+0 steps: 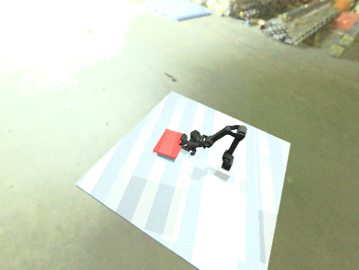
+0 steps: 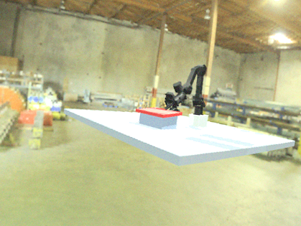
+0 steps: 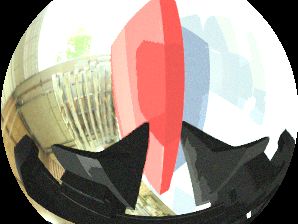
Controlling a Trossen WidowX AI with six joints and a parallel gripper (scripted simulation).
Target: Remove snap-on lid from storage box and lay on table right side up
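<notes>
Right now the red lid is 8 cm ahead of my gripper tip and 1 cm to the left of it. Round my gripper tip: storage box: 7 cm ahead, 1 cm to the left, 5 cm below.
</notes>
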